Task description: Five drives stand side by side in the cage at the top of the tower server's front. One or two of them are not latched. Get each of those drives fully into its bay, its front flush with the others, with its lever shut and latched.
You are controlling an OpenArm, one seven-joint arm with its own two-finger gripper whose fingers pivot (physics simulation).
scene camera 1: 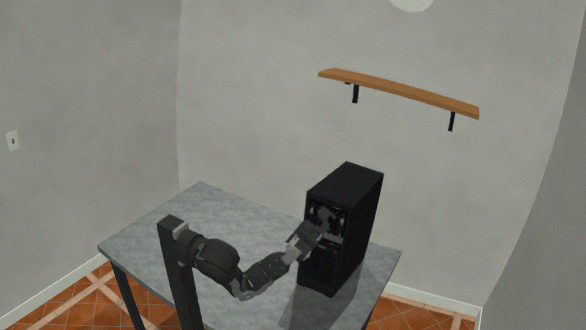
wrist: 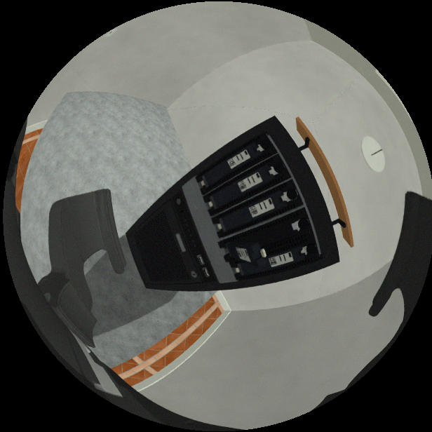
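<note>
The black tower server (scene camera 1: 363, 215) (wrist: 160, 240) stands on the table. In the wrist view its cage holds five drives side by side. Three drives (wrist: 239, 159) (wrist: 250, 182) (wrist: 261, 206) have their labelled levers lying flat against their fronts. The fourth drive's lever (wrist: 243, 253) is swung out from the front, its pale tip near the fifth drive's label; dark grille shows behind it. The fifth drive (wrist: 281, 258) has its lever flat, partly overlapped by the open one. My gripper (scene camera 1: 327, 229) (wrist: 232, 254) is wide open in front of the cage, its fingers apart and holding nothing.
The grey table (scene camera 1: 235, 215) (wrist: 110, 135) bears the server. The server's lower front panel (wrist: 157, 245) has ports and buttons. A wooden shelf (scene camera 1: 400, 90) (wrist: 330, 180) is fixed to the wall behind and above. The arm's black post stands at the table's near side.
</note>
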